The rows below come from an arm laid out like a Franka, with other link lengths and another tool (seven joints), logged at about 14 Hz.
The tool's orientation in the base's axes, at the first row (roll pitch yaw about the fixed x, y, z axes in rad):
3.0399 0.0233 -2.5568
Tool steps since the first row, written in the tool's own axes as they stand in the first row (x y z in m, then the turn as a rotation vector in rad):
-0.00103 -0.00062 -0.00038 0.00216 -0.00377 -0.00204
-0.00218 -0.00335 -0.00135 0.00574 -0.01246 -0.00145
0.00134 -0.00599 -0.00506 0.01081 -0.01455 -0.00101
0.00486 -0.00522 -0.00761 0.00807 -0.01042 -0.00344
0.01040 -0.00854 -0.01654 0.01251 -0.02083 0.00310
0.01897 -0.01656 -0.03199 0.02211 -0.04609 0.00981
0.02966 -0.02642 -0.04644 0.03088 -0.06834 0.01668
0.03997 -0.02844 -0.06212 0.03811 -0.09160 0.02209
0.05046 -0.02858 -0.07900 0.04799 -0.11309 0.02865
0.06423 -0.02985 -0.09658 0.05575 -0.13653 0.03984
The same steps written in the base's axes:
0.00121 0.00002 0.00034 0.00035 -0.00451 0.00160
0.00371 -0.00170 0.00105 0.00214 -0.01363 0.00004
0.00237 -0.00619 0.00439 -0.00095 -0.01811 -0.00072
-0.00089 -0.00775 0.00693 -0.00086 -0.01342 0.00218
-0.00336 -0.01442 0.01534 0.00094 -0.02385 -0.00549
-0.00551 -0.02730 0.02969 0.00661 -0.04942 -0.01495
-0.00846 -0.04278 0.04282 0.01131 -0.07202 -0.02424
-0.01536 -0.05167 0.05796 0.01791 -0.09474 -0.03215
-0.02341 -0.05922 0.07449 0.02127 -0.11736 -0.04109
-0.03354 -0.06958 0.09153 0.02731 -0.13996 -0.05478

